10 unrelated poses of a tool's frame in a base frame.
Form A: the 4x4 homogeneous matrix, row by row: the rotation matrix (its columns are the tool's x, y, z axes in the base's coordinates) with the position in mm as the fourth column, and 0 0 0 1 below. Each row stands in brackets.
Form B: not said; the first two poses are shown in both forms.
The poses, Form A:
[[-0.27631 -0.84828 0.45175 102.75], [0.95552 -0.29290 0.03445 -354.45], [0.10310 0.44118 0.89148 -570.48], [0 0 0 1]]
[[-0.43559 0.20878 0.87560 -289.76], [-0.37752 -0.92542 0.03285 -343.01], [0.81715 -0.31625 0.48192 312.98], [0 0 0 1]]
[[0.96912 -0.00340 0.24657 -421.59], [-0.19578 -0.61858 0.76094 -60.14], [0.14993 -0.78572 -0.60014 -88.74], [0 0 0 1]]
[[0.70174 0.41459 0.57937 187.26], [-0.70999 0.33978 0.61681 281.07], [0.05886 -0.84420 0.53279 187.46], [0 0 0 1]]
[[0.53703 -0.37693 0.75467 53.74], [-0.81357 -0.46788 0.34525 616.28], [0.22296 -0.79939 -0.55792 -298.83], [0 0 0 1]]
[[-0.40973 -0.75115 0.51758 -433.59], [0.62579 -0.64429 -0.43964 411.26], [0.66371 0.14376 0.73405 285.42], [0 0 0 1]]
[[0.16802 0.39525 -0.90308 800.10], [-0.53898 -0.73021 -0.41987 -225.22], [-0.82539 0.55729 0.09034 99.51], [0 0 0 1]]
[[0.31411 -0.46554 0.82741 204.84], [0.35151 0.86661 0.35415 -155.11], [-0.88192 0.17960 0.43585 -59.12], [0 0 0 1]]
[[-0.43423 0.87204 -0.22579 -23.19], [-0.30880 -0.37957 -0.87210 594.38], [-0.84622 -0.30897 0.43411 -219.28], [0 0 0 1]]
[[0.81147 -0.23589 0.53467 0.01], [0.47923 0.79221 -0.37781 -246.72], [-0.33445 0.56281 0.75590 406.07], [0 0 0 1]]
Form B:
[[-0.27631 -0.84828 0.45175 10.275], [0.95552 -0.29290 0.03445 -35.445], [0.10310 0.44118 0.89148 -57.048], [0 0 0 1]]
[[-0.43559 0.20878 0.87560 -28.976], [-0.37752 -0.92542 0.03285 -34.301], [0.81715 -0.31625 0.48192 31.298], [0 0 0 1]]
[[0.96912 -0.00340 0.24657 -42.159], [-0.19578 -0.61858 0.76094 -6.014], [0.14993 -0.78572 -0.60014 -8.874], [0 0 0 1]]
[[0.70174 0.41459 0.57937 18.726], [-0.70999 0.33978 0.61681 28.107], [0.05886 -0.84420 0.53279 18.746], [0 0 0 1]]
[[0.53703 -0.37693 0.75467 5.374], [-0.81357 -0.46788 0.34525 61.628], [0.22296 -0.79939 -0.55792 -29.883], [0 0 0 1]]
[[-0.40973 -0.75115 0.51758 -43.359], [0.62579 -0.64429 -0.43964 41.126], [0.66371 0.14376 0.73405 28.542], [0 0 0 1]]
[[0.16802 0.39525 -0.90308 80.010], [-0.53898 -0.73021 -0.41987 -22.522], [-0.82539 0.55729 0.09034 9.951], [0 0 0 1]]
[[0.31411 -0.46554 0.82741 20.484], [0.35151 0.86661 0.35415 -15.511], [-0.88192 0.17960 0.43585 -5.912], [0 0 0 1]]
[[-0.43423 0.87204 -0.22579 -2.319], [-0.30880 -0.37957 -0.87210 59.438], [-0.84622 -0.30897 0.43411 -21.928], [0 0 0 1]]
[[0.81147 -0.23589 0.53467 0.001], [0.47923 0.79221 -0.37781 -24.672], [-0.33445 0.56281 0.75590 40.607], [0 0 0 1]]

